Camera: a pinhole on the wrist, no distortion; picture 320 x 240 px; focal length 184.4 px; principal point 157.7 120.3 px. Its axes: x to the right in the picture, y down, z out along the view. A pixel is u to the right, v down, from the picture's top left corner.
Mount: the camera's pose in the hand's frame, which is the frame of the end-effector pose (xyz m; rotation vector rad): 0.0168 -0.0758 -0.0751 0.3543 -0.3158 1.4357
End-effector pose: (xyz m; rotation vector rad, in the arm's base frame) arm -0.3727 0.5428 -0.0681 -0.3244 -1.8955 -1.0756
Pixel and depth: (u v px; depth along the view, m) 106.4 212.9 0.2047
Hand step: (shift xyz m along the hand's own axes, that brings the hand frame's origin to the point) -0.0915 -0.2030 0.0917
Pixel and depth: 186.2 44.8 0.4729
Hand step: 0.2177 -0.2281 0.3753
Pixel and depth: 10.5 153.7 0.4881
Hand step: -0.1136 -0.6236 0.2091
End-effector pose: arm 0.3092 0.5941 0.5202 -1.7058 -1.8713 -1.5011
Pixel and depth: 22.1 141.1 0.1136
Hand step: -0.0050 -0.1976 -0.0063
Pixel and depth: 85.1 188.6 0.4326
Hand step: -0.1608 -0.3953 0.2538
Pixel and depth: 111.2 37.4 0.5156
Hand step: 0.2333 -0.4330 0.3274
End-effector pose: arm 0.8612 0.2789 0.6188 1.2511 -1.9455 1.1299
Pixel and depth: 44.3 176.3 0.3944
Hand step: -0.1286 -0.4484 0.1870
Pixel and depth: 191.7 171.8 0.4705
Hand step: -0.1038 -0.1823 0.3942
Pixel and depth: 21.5 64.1 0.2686
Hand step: 0.0765 -0.3758 0.0818
